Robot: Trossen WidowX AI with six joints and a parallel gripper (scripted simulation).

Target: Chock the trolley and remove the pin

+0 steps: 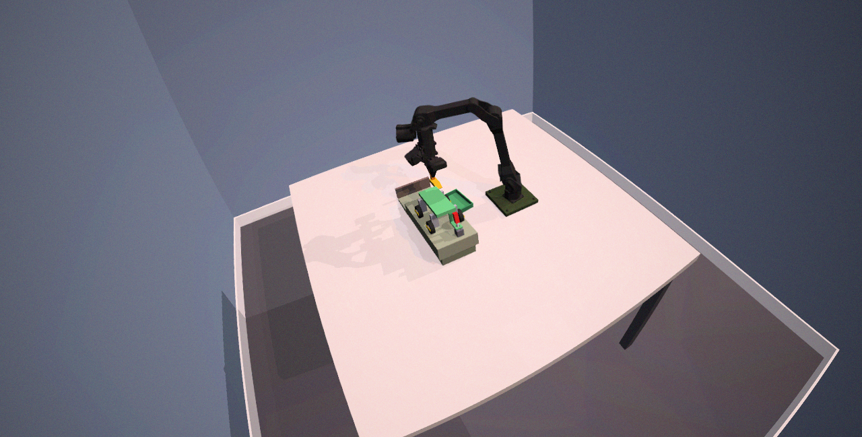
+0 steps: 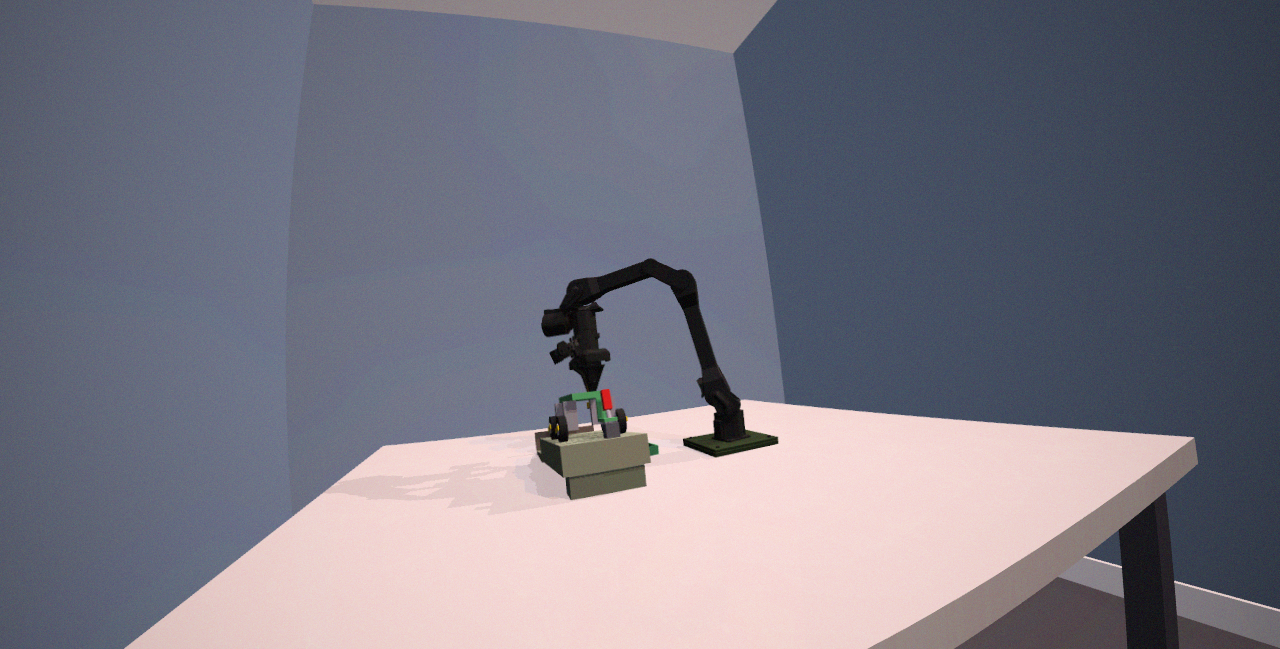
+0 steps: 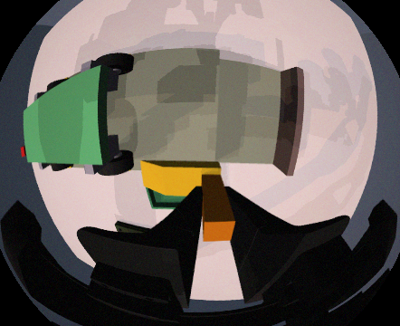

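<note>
Now: the red-headed stop pin 260 mm to the left of my gripper tip, 80 mm ahead of it and 10 mm below it. Round my gripper tip: green tray 140 mm below, 60 mm to the left, 60 mm behind; end wall 110 mm to the right, 110 mm below, 40 mm ahead; yellow chock 20 mm to the left, 10 mm below.
</note>
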